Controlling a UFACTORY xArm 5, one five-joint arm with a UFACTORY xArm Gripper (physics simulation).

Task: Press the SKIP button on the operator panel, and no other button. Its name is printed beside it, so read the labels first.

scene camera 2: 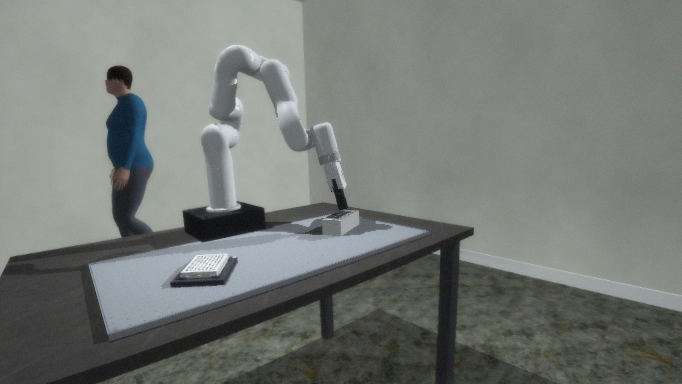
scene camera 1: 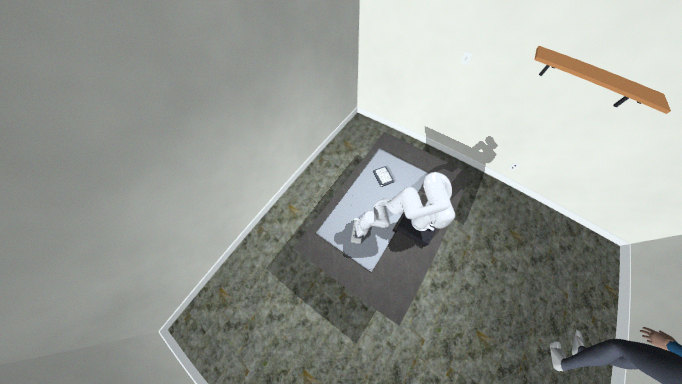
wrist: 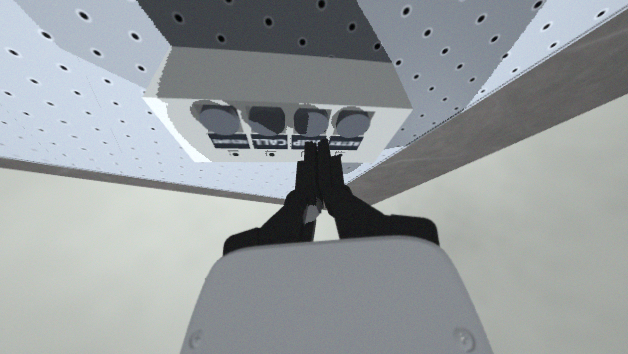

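Seen in the pictures: gripper, fingertip midpoint: (scene camera 2: 343,209) (scene camera 1: 357,232) (wrist: 320,154); arm's base, origin of the base link: (scene camera 2: 223,208) (scene camera 1: 420,222).
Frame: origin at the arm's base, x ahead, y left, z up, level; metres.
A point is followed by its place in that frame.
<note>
The operator panel (scene camera 1: 356,240) {x 0.312, y 0.346, z -0.021 m} (scene camera 2: 340,228) {x 0.407, y 0.217, z -0.048 m} (wrist: 280,77) {x 0.316, y 0.260, z -0.045 m} is a pale box with four round grey buttons in a row. In the wrist view the labels look inverted: CALL reads clearly below its button (wrist: 267,121) {x 0.332, y 0.257, z -0.018 m}. The SKIP button (wrist: 318,124) {x 0.319, y 0.289, z -0.018 m} is third from the left; its label is partly covered by the fingertips, with "IP" showing. The rightmost button (wrist: 353,123) {x 0.308, y 0.311, z -0.018 m} has a partly covered label, and the leftmost button (wrist: 220,121) {x 0.345, y 0.231, z -0.018 m} has a blurred one. My gripper (scene camera 2: 343,208) {x 0.335, y 0.299, z -0.006 m} (wrist: 320,154) {x 0.335, y 0.299, z -0.006 m} is shut and empty, with its tips over the SKIP label's edge, close above the panel; contact cannot be told.
A white plate with a grid of wells (scene camera 1: 383,175) {x 0.410, y -0.225, z -0.049 m} (scene camera 2: 206,265) {x 0.430, y -0.236, z -0.048 m} sits on a dark holder at the other end of the perforated pale board (scene camera 2: 125,315) {x 0.521, y -0.434, z -0.074 m}. The arm's black base (scene camera 2: 225,223) {x 0.113, y -0.046, z -0.030 m} stands behind the board on the dark table (scene camera 2: 30,300) {x 0.268, y -0.597, z -0.087 m}. A person (scene camera 2: 132,130) stands beyond it.
</note>
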